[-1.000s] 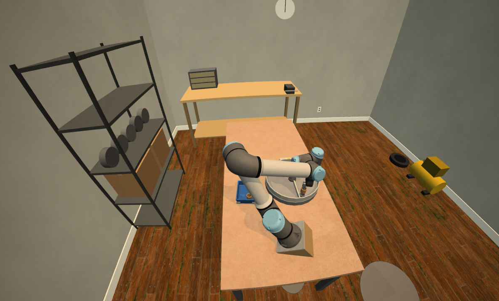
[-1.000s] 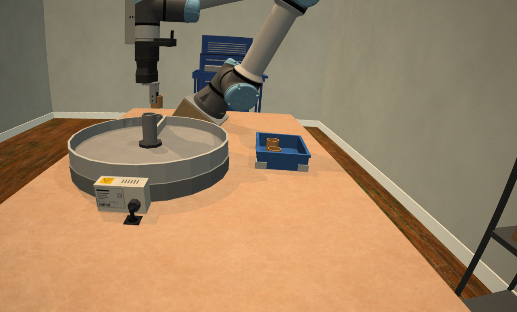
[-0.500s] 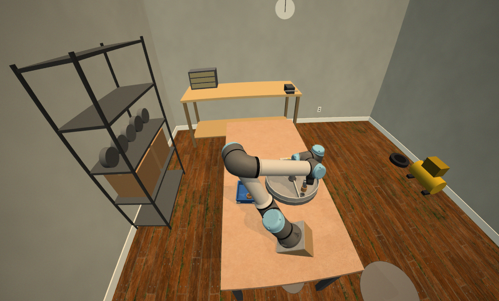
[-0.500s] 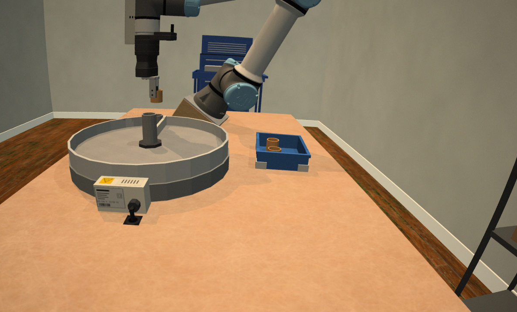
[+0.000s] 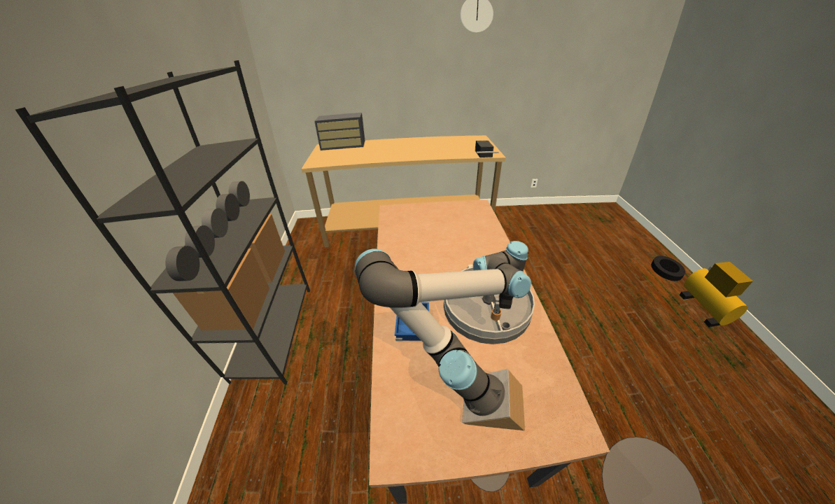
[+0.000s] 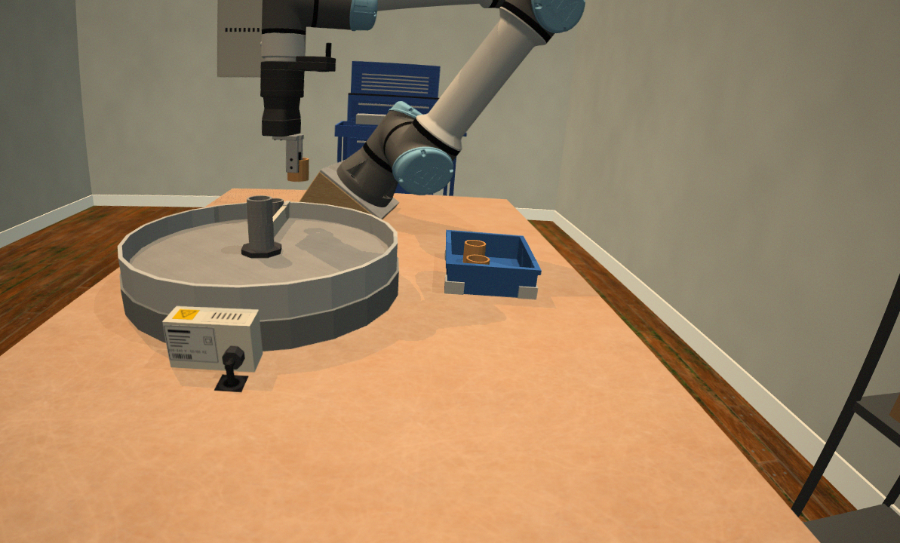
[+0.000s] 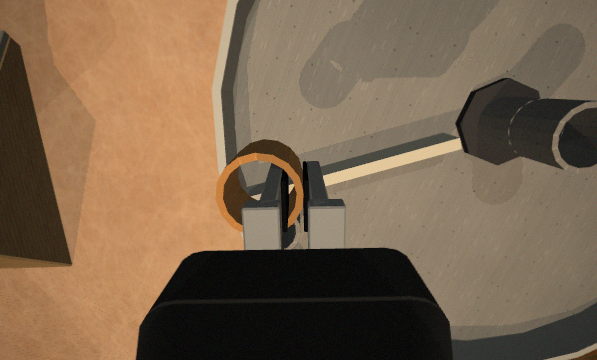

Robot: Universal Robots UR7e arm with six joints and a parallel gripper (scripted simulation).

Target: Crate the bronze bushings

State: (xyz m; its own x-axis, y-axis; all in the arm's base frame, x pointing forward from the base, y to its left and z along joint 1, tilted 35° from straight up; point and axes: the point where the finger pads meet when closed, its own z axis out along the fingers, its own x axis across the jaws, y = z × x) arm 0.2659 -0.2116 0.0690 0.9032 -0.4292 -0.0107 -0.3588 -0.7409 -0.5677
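The blue crate lies 33 cm to the left of my hand, 14 cm below it and 13 cm ahead of it. Round my hand: turning table (15 cm ahead, 12 cm below, 4 cm to the right).
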